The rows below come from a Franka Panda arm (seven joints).
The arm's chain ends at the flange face. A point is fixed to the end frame.
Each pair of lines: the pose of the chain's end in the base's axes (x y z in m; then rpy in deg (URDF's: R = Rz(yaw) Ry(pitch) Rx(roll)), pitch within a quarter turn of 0, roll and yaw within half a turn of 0), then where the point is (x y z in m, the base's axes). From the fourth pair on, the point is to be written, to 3 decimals.
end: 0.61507, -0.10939, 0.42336, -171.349, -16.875, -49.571
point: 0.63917 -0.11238 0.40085
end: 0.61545, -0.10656, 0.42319, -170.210, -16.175, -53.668
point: 0.63948 -0.11065 0.40078
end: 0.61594, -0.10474, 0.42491, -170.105, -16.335, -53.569
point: 0.64005 -0.10881 0.40258
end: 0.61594, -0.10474, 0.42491, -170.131, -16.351, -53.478
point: 0.640 -0.109 0.403
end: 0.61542, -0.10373, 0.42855, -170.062, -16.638, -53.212
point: 0.640 -0.108 0.406
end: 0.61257, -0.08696, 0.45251, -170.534, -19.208, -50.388
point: 0.637 -0.091 0.431
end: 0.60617, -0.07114, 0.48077, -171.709, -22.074, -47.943
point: 0.632 -0.075 0.460
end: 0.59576, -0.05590, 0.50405, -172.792, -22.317, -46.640
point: 0.621 -0.060 0.483
